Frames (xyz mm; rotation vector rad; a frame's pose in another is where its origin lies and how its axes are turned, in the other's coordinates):
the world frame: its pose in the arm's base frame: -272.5 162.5 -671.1 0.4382 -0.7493 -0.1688
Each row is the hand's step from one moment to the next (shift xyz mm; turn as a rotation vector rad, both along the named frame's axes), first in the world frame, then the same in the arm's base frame.
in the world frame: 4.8 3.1 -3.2 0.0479 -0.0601 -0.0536
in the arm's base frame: 5.7 2.4 2.3 0.0720 -0.0510 -0.0315
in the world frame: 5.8 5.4 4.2 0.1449 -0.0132 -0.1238
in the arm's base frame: 1.3 1.7 8.7 0.1904 -0.0154 0.0040
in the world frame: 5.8 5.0 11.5 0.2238 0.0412 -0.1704
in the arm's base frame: -3.8 -1.0 13.3 0.2793 0.0247 0.0469
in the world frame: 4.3 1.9 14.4 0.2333 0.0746 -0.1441
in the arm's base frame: -6.8 -4.3 12.8 0.2678 0.0433 0.0846
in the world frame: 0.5 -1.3 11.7 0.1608 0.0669 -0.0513
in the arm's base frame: -7.7 -5.1 7.3 0.1514 0.0282 0.0962
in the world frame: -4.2 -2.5 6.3 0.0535 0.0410 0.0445
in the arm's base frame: -7.4 -3.0 0.4 0.0078 0.0062 0.0802
